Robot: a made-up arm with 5 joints.
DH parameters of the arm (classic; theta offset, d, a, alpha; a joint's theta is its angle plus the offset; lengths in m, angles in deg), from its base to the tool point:
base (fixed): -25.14 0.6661 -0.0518 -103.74
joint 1: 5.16 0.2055 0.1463 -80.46
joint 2: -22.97 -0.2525 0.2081 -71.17
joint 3: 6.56 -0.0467 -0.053 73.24
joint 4: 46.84 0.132 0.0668 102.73
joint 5: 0 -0.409 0.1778 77.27
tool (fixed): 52.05 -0.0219 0 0
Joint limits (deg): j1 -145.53..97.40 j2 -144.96..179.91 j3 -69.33..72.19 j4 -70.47..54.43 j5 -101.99..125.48
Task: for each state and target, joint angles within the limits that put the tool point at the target. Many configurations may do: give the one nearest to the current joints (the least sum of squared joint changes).
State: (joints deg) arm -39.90 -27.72 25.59 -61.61 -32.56
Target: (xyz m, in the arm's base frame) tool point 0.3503 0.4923 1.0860
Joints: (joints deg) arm -58.67 -73.86 21.72 -33.52 -40.97
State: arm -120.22 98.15 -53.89 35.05 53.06
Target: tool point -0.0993 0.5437 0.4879
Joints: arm -96.52 106.89 -47.27 46.92 59.82
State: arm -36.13 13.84 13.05 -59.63 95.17
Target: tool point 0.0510 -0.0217 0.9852
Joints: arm -102.05 13.47 -11.56 -48.34 122.67
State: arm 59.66 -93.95 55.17 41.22 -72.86
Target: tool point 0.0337 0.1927 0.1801
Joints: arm 77.36 -79.01 48.13 5.45 -53.91
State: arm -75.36 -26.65 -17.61 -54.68 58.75
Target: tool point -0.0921 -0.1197 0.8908
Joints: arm -82.47 0.31 -57.32 -11.39 70.93
